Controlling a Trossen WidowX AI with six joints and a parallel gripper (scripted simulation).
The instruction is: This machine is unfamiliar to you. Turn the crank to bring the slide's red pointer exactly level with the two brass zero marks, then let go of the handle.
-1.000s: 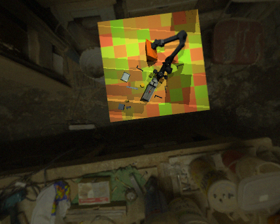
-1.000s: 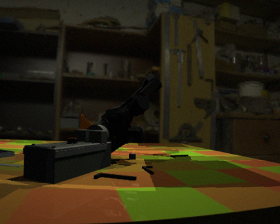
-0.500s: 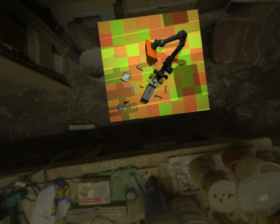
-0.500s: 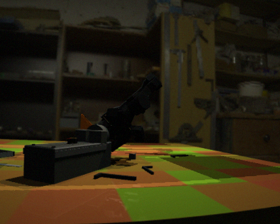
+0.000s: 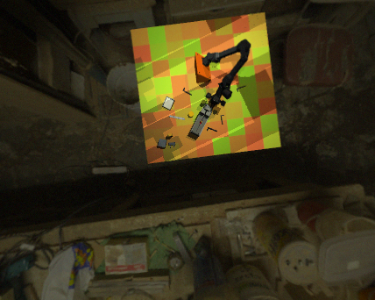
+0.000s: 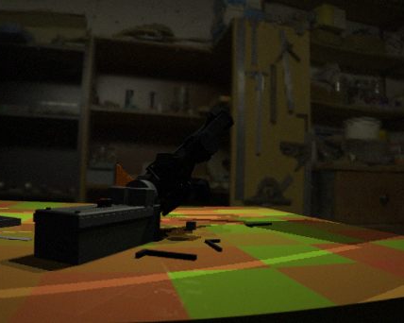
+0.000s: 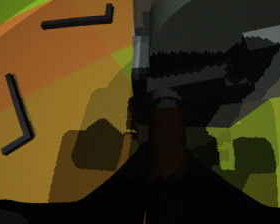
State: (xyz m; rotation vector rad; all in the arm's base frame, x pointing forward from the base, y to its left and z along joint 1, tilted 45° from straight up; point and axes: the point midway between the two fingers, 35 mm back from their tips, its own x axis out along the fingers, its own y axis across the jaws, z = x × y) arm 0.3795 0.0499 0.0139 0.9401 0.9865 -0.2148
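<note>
The red pointer lies 14 cm ahead of my gripper tip, 12 cm to the right of it and 3 cm above it. The rest, counted from my gripper tip: yellow disc: 3 cm ahead, 19 cm to the right, 4 cm below; brown crank handle: 1 cm behind, 1 cm to the left, 3 cm above; small cube: 10 cm behind, 9 cm to the left, 4 cm below.
</note>
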